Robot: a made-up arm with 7 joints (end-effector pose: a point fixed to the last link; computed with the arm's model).
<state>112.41 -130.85 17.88 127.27 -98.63 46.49 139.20</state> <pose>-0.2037 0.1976 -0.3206 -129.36 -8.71 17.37</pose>
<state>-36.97 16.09 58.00 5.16 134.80 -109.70 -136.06</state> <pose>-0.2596 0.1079 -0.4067 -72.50 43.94 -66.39</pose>
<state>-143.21 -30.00 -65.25 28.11 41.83 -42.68 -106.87</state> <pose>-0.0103 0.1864 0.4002 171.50 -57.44 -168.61</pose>
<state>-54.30 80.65 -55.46 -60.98 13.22 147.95 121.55</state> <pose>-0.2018 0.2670 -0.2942 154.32 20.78 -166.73</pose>
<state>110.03 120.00 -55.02 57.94 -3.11 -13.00 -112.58</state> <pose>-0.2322 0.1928 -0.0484 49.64 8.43 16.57</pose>
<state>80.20 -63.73 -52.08 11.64 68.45 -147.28 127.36</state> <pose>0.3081 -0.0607 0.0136 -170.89 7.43 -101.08</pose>
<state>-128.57 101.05 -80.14 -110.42 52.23 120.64 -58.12</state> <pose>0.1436 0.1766 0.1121 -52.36 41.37 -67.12</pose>
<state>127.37 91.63 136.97 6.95 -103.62 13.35 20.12</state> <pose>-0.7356 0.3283 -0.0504 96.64 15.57 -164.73</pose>
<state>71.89 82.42 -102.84 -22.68 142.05 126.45 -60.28</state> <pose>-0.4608 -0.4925 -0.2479 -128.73 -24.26 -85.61</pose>
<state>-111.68 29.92 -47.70 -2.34 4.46 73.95 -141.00</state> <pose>-0.0810 0.3505 -0.0310 -150.33 47.92 -120.31</pose>
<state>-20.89 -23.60 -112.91 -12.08 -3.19 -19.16 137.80</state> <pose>0.1756 0.2300 0.1088 56.22 -28.22 -48.70</pose>
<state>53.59 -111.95 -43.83 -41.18 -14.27 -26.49 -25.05</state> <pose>0.1463 0.3468 0.3387 -170.97 1.55 72.81</pose>
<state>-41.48 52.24 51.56 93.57 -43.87 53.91 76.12</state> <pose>-0.1398 0.2510 -0.2534 -136.52 -2.75 100.90</pose>
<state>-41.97 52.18 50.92 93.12 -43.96 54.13 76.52</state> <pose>-0.1425 0.2580 -0.2494 -136.88 -4.01 101.77</pose>
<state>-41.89 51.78 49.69 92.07 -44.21 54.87 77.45</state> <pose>-0.1468 0.2662 -0.2465 -137.53 -5.68 103.37</pose>
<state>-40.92 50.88 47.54 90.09 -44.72 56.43 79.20</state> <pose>-0.1543 0.2758 -0.2456 -138.63 -7.91 106.22</pose>
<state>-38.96 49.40 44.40 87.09 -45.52 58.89 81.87</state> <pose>-0.1655 0.2854 -0.2479 -140.25 -10.58 110.59</pose>
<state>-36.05 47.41 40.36 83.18 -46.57 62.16 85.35</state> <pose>-0.1806 0.2918 -0.2546 -142.23 -13.28 116.52</pose>
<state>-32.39 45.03 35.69 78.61 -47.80 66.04 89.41</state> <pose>-0.1986 0.2916 -0.2668 -144.22 -15.63 123.74</pose>
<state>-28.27 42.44 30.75 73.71 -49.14 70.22 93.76</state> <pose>-0.2175 0.2821 -0.2842 -145.74 -17.43 131.68</pose>
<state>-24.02 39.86 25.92 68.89 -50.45 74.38 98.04</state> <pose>-0.2347 0.2630 -0.3046 -146.39 -18.72 139.46</pose>
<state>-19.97 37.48 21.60 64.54 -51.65 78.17 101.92</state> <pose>-0.2478 0.2367 -0.3250 -146.08 -19.69 146.28</pose>
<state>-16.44 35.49 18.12 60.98 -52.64 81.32 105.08</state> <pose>-0.2560 0.2082 -0.3424 -145.06 -20.46 151.52</pose>
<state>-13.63 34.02 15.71 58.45 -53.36 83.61 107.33</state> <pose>-0.2599 0.1827 -0.3552 -143.71 -21.00 154.92</pose>
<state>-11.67 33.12 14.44 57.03 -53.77 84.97 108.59</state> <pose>-0.2608 0.1644 -0.3632 -142.45 -21.20 156.48</pose>
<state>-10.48 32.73 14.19 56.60 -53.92 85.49 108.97</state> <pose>-0.2600 0.1539 -0.3675 -141.45 -21.02 156.53</pose>
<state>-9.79 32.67 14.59 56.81 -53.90 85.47 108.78</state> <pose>-0.2582 0.1490 -0.3696 -140.68 -20.55 155.66</pose>
